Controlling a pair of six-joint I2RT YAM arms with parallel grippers.
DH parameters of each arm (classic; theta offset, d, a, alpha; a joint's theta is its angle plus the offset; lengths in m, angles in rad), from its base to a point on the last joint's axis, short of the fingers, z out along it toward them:
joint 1: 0 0.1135 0.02 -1.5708
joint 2: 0 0 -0.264 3.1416
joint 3: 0.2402 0 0.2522 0
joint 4: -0.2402 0 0.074 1.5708
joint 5: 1.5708 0 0 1.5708
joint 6: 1.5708 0.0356 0 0
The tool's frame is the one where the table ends.
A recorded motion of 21 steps. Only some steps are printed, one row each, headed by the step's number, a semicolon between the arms.
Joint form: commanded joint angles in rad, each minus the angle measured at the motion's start. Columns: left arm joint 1, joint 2, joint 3, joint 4, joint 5, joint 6; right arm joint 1, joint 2, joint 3, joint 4, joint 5, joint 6.
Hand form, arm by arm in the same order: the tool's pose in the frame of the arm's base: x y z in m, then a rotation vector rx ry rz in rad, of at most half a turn. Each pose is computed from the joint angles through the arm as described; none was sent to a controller.
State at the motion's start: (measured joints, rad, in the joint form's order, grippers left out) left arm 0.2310 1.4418 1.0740 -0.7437 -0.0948 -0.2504; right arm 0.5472 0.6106 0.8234 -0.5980 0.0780 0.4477
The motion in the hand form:
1: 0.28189 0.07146 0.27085 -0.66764 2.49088 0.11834; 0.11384 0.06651 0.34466 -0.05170 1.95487 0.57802
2: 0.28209 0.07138 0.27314 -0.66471 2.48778 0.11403; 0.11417 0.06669 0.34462 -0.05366 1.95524 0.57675
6: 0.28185 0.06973 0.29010 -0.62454 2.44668 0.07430; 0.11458 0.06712 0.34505 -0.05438 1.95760 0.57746
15: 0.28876 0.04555 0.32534 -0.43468 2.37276 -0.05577; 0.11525 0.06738 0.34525 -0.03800 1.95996 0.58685
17: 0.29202 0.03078 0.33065 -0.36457 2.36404 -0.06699; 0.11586 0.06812 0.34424 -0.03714 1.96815 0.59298
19: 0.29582 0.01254 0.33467 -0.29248 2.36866 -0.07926; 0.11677 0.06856 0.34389 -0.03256 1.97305 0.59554
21: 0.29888 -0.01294 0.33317 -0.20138 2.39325 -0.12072; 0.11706 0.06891 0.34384 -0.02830 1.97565 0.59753
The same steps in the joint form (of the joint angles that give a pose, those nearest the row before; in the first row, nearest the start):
1: 0.0053 -0.0203 0.0637 0.0163 -0.0035 -0.0088; 0.0055 0.0052 0.0278 0.0198 0.0108 -0.0105
2: 0.0052 -0.0214 0.0710 0.0119 -0.0001 -0.0080; 0.0052 0.0068 0.0279 0.0206 0.0103 -0.0124
6: 0.0039 -0.0424 0.1087 0.0050 0.0327 0.0052; 0.0063 0.0105 0.0310 0.0192 0.0099 -0.0116
15: -0.0714 -0.0637 0.2007 0.0060 0.1208 0.0377; 0.0053 0.0138 0.0322 0.0207 0.0100 0.0042
17: -0.1239 -0.0631 0.2164 0.0117 0.1120 0.0447; 0.0064 0.0175 0.0310 0.0189 0.0053 0.0100
19: -0.1883 -0.0536 0.2384 0.0051 0.0972 0.0464; 0.0051 0.0221 0.0316 0.0188 0.0033 0.0151
21: -0.2741 -0.0385 0.2486 -0.0030 0.0963 0.0388; 0.0065 0.0243 0.0325 0.0180 0.0047 0.0200

